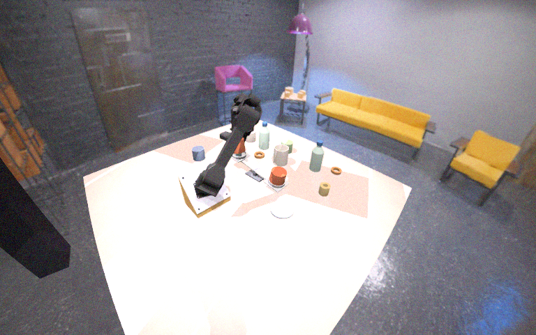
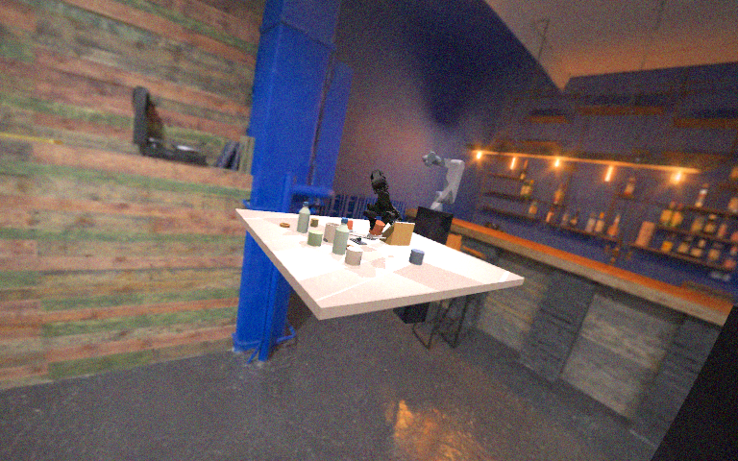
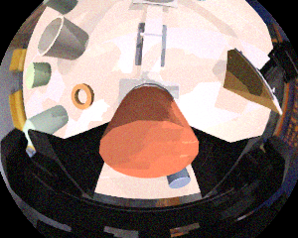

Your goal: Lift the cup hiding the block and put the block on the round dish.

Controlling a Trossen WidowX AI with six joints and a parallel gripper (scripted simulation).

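My gripper tip is 20 mm above the teal block and 10 mm to the left of it. From my gripper tip the other things lie so: balance (130 mm to the right, 90 mm below, 30 mm ahead); balance beam (130 mm to the right, 70 mm below, 30 mm ahead); orange cup (20 mm to the left, 10 mm above).
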